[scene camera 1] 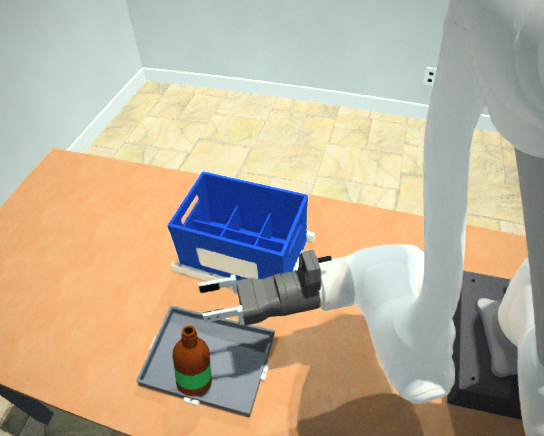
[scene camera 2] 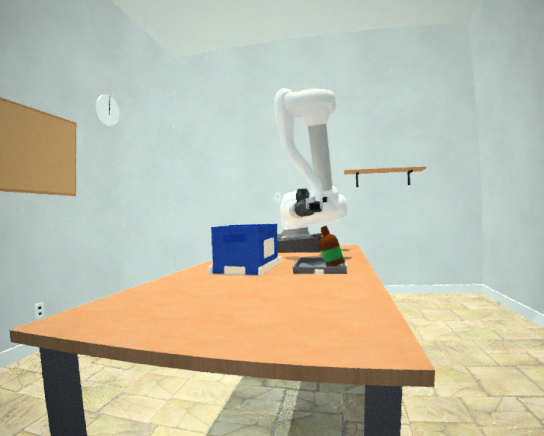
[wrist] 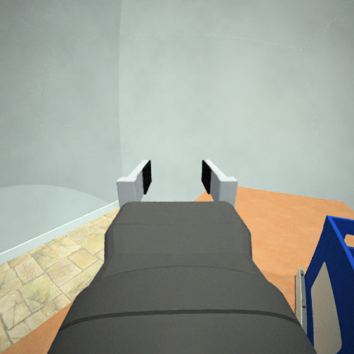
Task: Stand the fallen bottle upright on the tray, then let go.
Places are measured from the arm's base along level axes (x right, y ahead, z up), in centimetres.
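Pixels of known places: gripper, fingertip midpoint: [scene camera 1: 201, 302] [scene camera 2: 320, 199]; arm's base at its link origin: [scene camera 2: 296, 237].
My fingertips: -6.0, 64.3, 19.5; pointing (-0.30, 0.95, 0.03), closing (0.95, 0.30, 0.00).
Observation:
Ahead of a thing's pixels: the offset from my fingertips to its middle, as dx, dy, dz. "*": to the spot under its first point. Level surfaces: height alone.
The brown bottle @(-2.3, +4.6, -18.2) [scene camera 1: 191, 357] [scene camera 2: 331, 246] with a green band is on the grey tray @(+1.2, +3.1, -25.9) [scene camera 1: 230, 402] [scene camera 2: 306, 270], near the tray edge farthest from the crate. It is neck up but not straight: in the scene camera 2 view it leans towards the crate. Whether its base rests partly on the tray's rim cannot be told. My gripper [scene camera 1: 202, 302] [scene camera 2: 320, 202] [wrist: 176, 170] is open and empty, roughly level, above and apart from the bottle, on the crate side of it. The bottle does not show in the wrist view.
A blue crate @(+30.2, -1.6, -18.4) [scene camera 1: 225, 252] [scene camera 2: 235, 255] [wrist: 320, 280] with dividers stands beside the tray, behind the gripper in the scene camera 1 view. Pale strips @(* +22.4, +9.5, -24.4) [scene camera 1: 195, 272] lie along its base. The table @(dz -27.1) [scene camera 1: 90, 260] [scene camera 2: 225, 320] has its edge close to the tray.

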